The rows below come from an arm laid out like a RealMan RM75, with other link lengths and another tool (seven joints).
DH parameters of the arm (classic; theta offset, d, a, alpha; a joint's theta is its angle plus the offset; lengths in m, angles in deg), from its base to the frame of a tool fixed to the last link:
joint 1: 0 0.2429 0 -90
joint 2: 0 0 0 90
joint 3: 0 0.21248 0 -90
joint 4: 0 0 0 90
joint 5: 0 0.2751 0 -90
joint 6: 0 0 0 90
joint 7: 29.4 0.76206 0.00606 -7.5
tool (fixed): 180 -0.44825 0 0
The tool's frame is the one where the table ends.
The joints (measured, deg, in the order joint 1, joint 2, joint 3, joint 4, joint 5, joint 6, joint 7), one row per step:
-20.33, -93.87, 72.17, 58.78, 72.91, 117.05, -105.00
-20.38, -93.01, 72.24, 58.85, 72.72, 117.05, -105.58
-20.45, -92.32, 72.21, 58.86, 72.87, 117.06, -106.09
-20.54, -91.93, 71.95, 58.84, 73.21, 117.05, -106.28
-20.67, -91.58, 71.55, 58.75, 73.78, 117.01, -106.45
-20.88, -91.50, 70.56, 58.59, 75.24, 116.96, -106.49
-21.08, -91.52, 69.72, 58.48, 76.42, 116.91, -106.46
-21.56, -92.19, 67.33, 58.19, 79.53, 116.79, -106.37
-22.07, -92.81, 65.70, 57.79, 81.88, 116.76, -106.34
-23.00, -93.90, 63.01, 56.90, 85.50, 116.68, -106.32
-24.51, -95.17, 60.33, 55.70, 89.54, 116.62, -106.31
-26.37, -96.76, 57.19, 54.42, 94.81, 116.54, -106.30
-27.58, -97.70, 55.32, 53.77, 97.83, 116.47, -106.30
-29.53, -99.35, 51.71, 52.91, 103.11, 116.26, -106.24
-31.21, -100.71, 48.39, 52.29, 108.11, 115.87, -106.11
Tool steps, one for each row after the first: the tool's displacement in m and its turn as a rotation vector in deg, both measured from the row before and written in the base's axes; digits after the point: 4 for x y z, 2 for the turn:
-0.0023, 0.0011, 0.0029, 0.00, 0.76, 0.33
-0.0031, 0.0012, 0.0019, -0.01, 0.86, 0.39
-0.0024, 0.0016, 0.0017, 0.23, 0.62, 0.19
-0.0031, 0.0023, 0.0017, 0.33, 0.73, 0.28
-0.0053, 0.0039, 0.0014, 0.66, 1.06, 0.41
-0.0037, 0.0033, 0.0012, 0.57, 0.75, 0.25
-0.0078, 0.0081, 0.0018, 1.43, 1.31, 0.75
-0.0055, 0.0053, 0.0000, 0.74, 0.85, 0.65
-0.0080, 0.0088, 0.0001, 1.13, 0.95, 1.24
-0.0066, 0.0089, -0.0023, 0.72, 0.94, 1.18
-0.0089, 0.0092, -0.0050, 0.49, 1.41, 1.49
-0.0037, 0.0054, -0.0029, 0.27, 0.73, 0.71
-0.0065, 0.0097, -0.0036, 0.79, 1.14, 1.30
-0.0078, 0.0090, -0.0028, 0.84, 1.31, 1.34

